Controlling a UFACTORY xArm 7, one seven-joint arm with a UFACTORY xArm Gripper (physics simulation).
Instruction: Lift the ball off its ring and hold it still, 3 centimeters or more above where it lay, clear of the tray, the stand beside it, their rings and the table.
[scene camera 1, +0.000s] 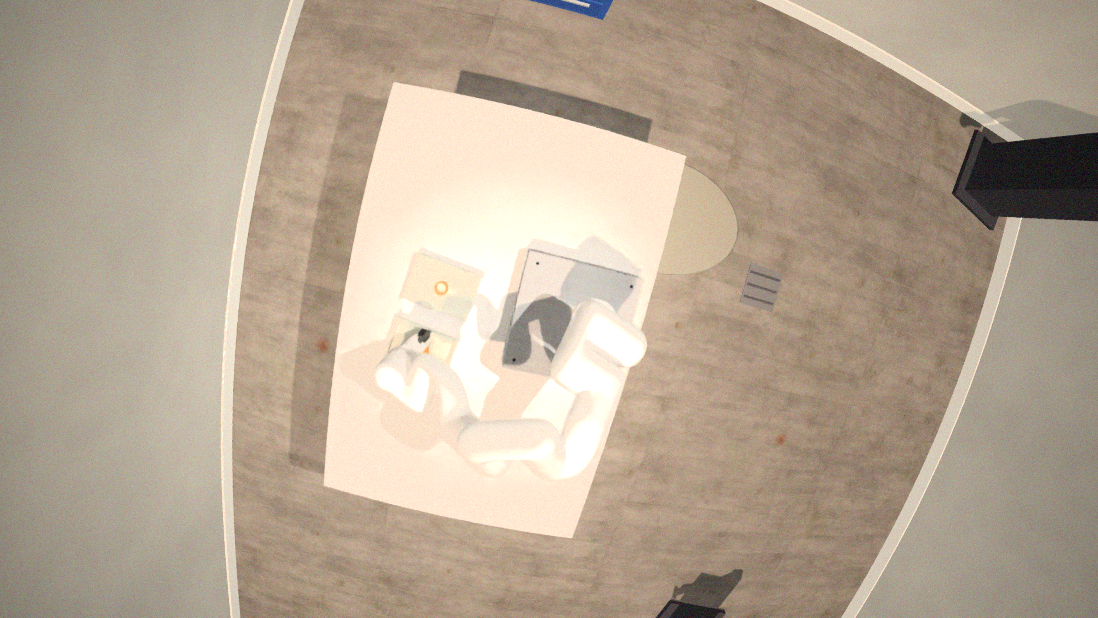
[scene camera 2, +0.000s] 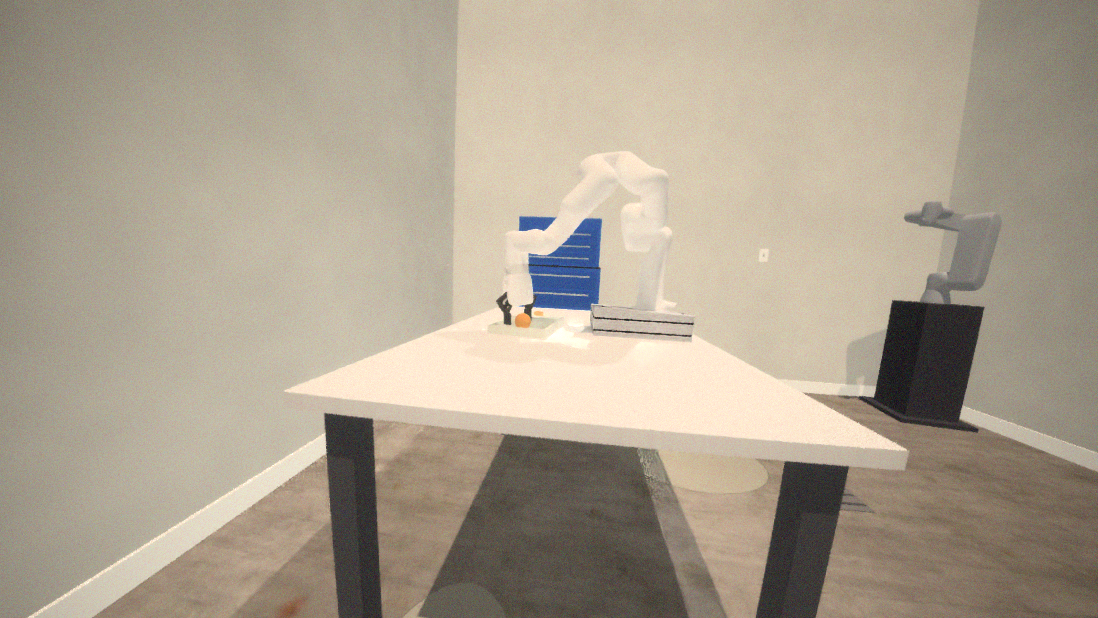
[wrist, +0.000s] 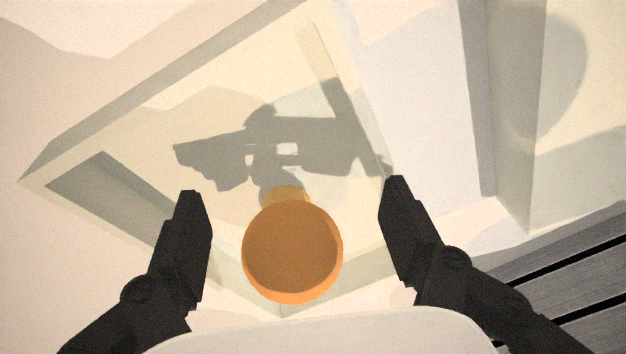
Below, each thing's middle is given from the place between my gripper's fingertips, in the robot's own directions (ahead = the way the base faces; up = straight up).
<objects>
My hand is 2 cm past the pale walled tray (wrist: 271, 108), 1 cm to the right of it and 1 cm above it. From my hand the other things lie so: pale stand (scene camera 1: 446, 288) (18 cm to the right, 1 cm below, 1 cm behind); orange ball (wrist: 292, 251) (2 cm behind, 1 cm to the left, 1 cm above).
</objects>
